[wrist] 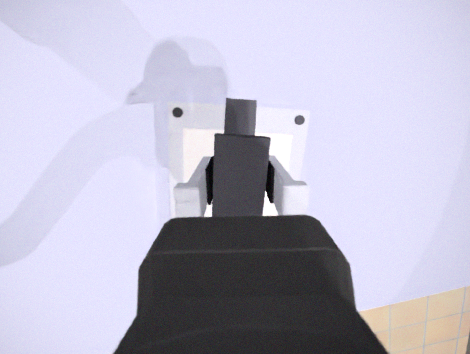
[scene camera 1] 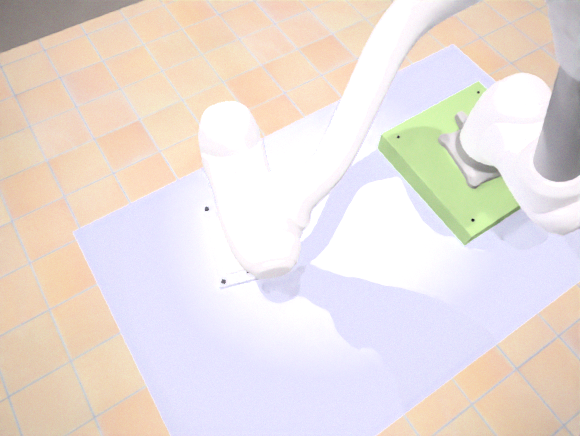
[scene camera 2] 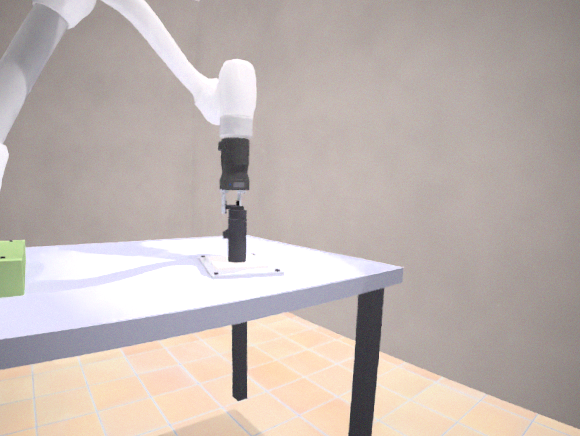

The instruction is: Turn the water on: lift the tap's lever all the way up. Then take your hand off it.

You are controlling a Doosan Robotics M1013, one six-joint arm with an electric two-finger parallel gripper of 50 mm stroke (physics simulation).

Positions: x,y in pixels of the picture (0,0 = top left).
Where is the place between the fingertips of my gripper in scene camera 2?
231,213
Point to a flat dark lever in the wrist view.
240,165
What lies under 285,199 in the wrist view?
My gripper.
